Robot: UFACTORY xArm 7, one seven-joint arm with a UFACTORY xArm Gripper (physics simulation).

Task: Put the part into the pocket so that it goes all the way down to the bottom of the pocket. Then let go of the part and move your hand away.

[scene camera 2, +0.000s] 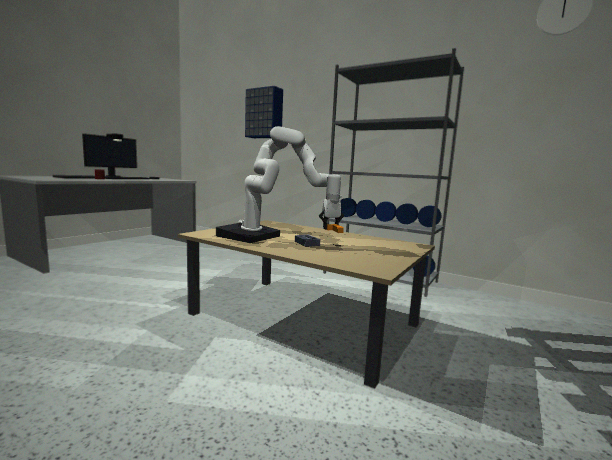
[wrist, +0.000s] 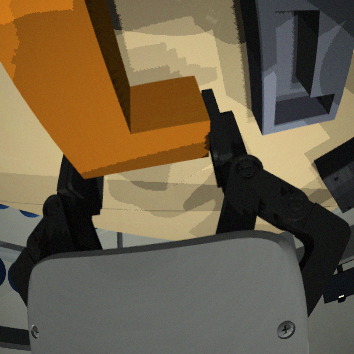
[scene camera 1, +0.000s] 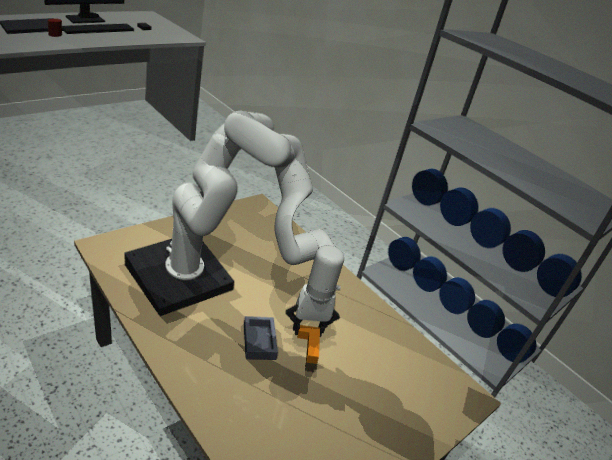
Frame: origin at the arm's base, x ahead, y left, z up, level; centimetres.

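Seen in the pictures: gripper, between the fingertips: (scene camera 2: 330, 229) (wrist: 144, 123) (scene camera 1: 307, 332); arm's base, origin of its link: (scene camera 2: 251, 228) (scene camera 1: 184, 266).
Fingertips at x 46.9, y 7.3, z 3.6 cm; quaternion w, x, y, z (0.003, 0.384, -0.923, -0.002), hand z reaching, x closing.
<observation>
Offsets run from my fingertips to a thing's top centre. Level surfaces: height alone.
The orange L-shaped part {dx +3.6, dy -4.4, dz +3.0 cm} (scene camera 1: 313, 347) (scene camera 2: 337, 228) (wrist: 70, 85) is in the air above the table, to the right of the pocket block in scene camera 1. Its long arm points toward that camera and its short arm points toward the block's side. My gripper (scene camera 1: 310, 330) (scene camera 2: 332, 225) (wrist: 144, 123) is shut on the part's short-arm end, with one black finger on each side. The dark blue-grey pocket block {dx -10.9, dy -7.4, dz -4.7 cm} (scene camera 1: 261, 356) (scene camera 2: 307, 242) (wrist: 269, 105) lies on the table, apart from the part. Its recess looks L-shaped; shadow partly hides its floor.
The wooden table {dz -8.3 cm} (scene camera 1: 225, 400) (scene camera 2: 350, 260) carries the black base plate (scene camera 1: 155, 290) (scene camera 2: 235, 232) (wrist: 332, 167) of the arm, behind and left of the block in scene camera 1. A shelf rack (scene camera 1: 425, 82) (scene camera 2: 334, 120) with blue discs stands beyond the table's right edge.
</observation>
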